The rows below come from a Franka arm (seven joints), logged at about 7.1 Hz.
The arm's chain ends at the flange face. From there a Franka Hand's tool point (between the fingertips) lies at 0.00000 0.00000 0.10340 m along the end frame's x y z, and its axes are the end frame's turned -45 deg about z.
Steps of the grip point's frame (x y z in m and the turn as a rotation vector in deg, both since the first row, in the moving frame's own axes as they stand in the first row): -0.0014 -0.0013 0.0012 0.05 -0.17 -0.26; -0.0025 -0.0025 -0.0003 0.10 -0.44 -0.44; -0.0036 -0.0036 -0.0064 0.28 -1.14 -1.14; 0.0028 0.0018 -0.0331 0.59 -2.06 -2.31; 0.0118 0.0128 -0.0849 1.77 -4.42 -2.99
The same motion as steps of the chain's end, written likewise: -0.0016 -0.0001 0.0012 -0.08 -0.16 -0.26; -0.0028 -0.0004 -0.0003 -0.24 -0.38 -0.44; -0.0033 -0.0011 -0.0064 -0.61 -1.00 -1.14; 0.0066 -0.0027 -0.0330 -1.04 -1.87 -2.31; 0.0252 -0.0029 -0.0845 -1.87 -4.38 -2.99
